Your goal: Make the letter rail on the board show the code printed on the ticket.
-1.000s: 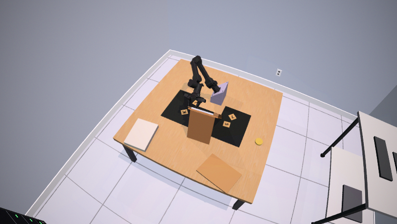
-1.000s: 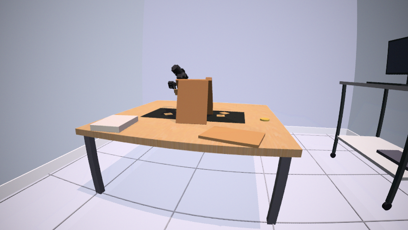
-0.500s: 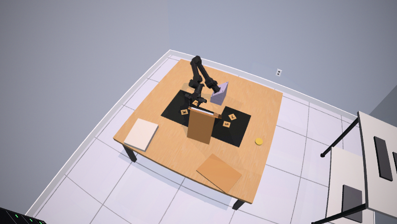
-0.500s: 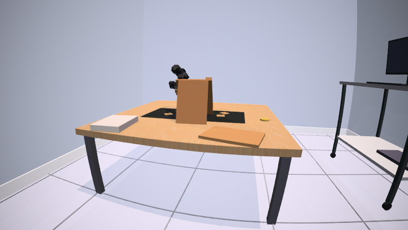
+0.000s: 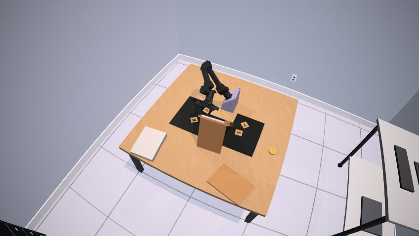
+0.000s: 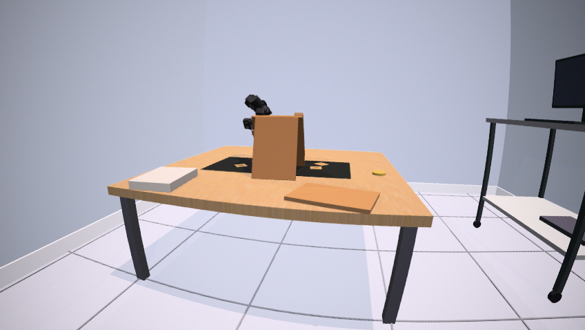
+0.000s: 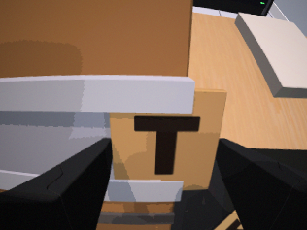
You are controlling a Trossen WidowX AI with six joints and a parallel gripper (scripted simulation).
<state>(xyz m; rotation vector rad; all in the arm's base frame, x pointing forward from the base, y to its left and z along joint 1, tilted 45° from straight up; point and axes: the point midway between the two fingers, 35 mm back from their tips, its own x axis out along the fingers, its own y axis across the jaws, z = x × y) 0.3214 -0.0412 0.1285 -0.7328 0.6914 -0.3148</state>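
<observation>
The white ticket lies 140 mm to the left of my gripper tip, 80 mm below it and 50 mm behind it. The rest, counted from my gripper tip: thin panel: 410 mm ahead, 360 mm to the left, 170 mm below; then white slab: 370 mm to the right, 300 mm ahead, 160 mm below.
</observation>
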